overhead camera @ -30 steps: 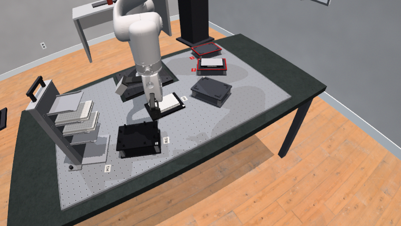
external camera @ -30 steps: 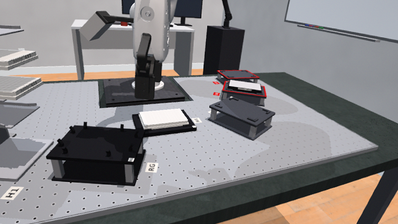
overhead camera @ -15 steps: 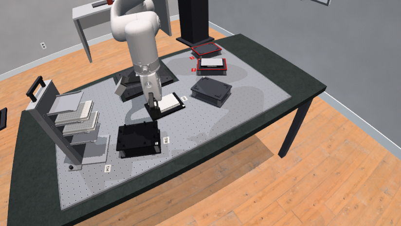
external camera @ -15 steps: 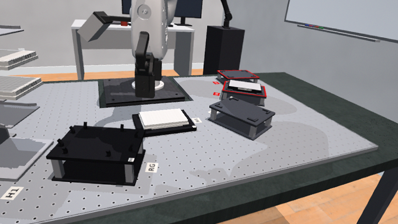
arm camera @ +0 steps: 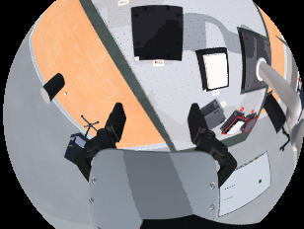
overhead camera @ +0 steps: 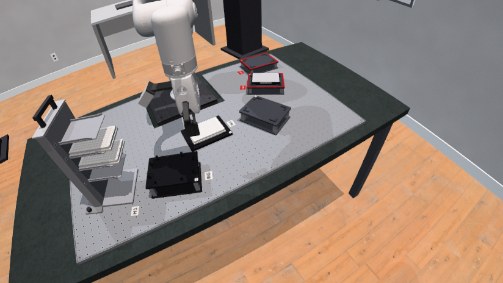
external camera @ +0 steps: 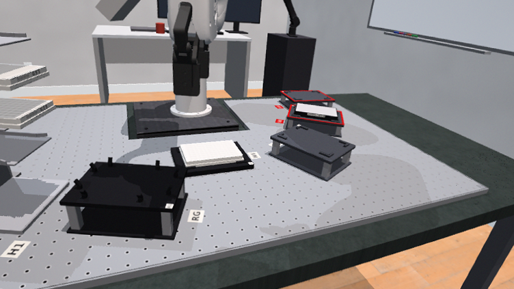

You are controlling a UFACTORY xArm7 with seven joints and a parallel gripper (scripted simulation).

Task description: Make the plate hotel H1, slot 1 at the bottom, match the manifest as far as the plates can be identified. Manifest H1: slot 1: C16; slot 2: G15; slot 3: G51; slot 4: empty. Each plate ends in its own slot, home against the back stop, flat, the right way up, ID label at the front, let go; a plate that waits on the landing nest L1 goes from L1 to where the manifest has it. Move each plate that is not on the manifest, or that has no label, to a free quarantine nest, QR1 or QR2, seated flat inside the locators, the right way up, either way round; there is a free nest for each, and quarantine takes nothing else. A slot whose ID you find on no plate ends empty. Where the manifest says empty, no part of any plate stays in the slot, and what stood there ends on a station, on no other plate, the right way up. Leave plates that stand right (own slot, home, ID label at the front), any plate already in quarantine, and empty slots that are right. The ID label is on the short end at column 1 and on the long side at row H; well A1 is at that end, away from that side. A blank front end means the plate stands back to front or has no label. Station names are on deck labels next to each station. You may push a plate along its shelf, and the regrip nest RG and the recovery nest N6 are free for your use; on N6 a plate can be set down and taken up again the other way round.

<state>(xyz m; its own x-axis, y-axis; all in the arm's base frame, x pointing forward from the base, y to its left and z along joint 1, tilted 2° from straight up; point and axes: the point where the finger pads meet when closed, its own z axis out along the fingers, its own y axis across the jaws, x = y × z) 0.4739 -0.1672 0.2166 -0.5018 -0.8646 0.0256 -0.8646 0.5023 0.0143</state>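
The flat black nest N6 lies 170 mm behind my hand, 110 mm to the left of it and 230 mm below it. From my hand the other things lie so: deck label H1: 30 mm behind, 250 mm to the right, 240 mm below; black regrip nest RG: 50 mm behind, 90 mm to the right, 180 mm below; RG deck label: 240 mm below.
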